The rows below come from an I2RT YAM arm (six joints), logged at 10 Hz.
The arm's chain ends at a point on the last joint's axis. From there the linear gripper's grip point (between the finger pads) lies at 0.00 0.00 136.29 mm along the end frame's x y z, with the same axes.
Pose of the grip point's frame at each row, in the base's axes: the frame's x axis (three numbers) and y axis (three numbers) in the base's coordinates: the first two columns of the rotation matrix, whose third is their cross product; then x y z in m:
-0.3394 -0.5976 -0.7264 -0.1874 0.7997 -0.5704 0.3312 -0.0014 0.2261
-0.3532 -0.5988 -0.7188 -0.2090 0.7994 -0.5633 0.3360 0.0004 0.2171
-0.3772 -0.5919 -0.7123 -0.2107 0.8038 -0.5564 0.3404 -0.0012 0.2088
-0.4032 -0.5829 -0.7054 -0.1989 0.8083 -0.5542 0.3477 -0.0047 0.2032
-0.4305 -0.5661 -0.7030 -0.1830 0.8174 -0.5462 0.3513 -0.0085 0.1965
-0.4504 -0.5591 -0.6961 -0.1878 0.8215 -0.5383 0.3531 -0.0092 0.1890
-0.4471 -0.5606 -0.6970 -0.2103 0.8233 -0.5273 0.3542 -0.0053 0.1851
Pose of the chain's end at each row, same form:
-0.3394 -0.5976 -0.7264 -0.1874 0.7997 -0.5704 0.2056 0.0064 0.2784
-0.3532 -0.5988 -0.7188 -0.2090 0.7994 -0.5633 0.2117 0.0070 0.2726
-0.3772 -0.5919 -0.7123 -0.2107 0.8038 -0.5564 0.2175 0.0069 0.2671
-0.4032 -0.5829 -0.7054 -0.1989 0.8083 -0.5542 0.2260 0.0066 0.2634
-0.4305 -0.5661 -0.7030 -0.1830 0.8174 -0.5462 0.2308 0.0060 0.2586
-0.4504 -0.5591 -0.6961 -0.1878 0.8215 -0.5383 0.2341 0.0060 0.2537
-0.4471 -0.5606 -0.6970 -0.2103 0.8233 -0.5273 0.2357 0.0069 0.2513

